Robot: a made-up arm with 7 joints.
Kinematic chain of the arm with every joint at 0, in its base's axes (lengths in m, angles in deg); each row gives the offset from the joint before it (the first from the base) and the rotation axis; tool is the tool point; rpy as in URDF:
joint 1: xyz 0 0 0.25 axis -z
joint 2: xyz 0 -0.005 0.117 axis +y
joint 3: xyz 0 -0.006 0.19 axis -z
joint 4: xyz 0 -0.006 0.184 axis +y
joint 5: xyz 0 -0.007 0.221 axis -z
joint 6: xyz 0 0 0.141 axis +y
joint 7: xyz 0 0 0.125 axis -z
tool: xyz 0 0 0 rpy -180 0 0
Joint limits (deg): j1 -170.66..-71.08 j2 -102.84..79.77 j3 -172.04..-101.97 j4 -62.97..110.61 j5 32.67..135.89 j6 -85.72..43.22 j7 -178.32..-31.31
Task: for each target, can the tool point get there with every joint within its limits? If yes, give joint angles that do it. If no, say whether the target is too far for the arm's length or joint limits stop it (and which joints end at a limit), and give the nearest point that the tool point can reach.
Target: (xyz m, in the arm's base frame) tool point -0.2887 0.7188 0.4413
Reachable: yes | joints -135.32 65.12 -120.09 -49.11 112.62 19.47 -110.54
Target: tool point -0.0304 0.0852 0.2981
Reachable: no: joint limits stop it (at a limit: joint 1, joint 2, joint 4, joint 5, joint 6) | nearest point -0.2155 -0.0314 0.0860 | short by 0.305 m
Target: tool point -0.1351 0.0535 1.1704
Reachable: yes | joints -80.98 17.61 -158.31 30.02 68.97 25.57 -111.71
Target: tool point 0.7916 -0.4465 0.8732
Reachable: no: too far | nearest point 0.6553 -0.3696 0.7861 | short by 0.179 m
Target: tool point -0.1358 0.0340 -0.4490
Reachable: no: joint limits stop it (at a limit: joint 1, joint 2) | nearest point -0.1243 -0.1232 -0.1478 | short by 0.340 m
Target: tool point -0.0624 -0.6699 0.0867
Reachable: yes | joints -87.52 -85.33 -157.53 43.98 114.21 -61.04 -131.89
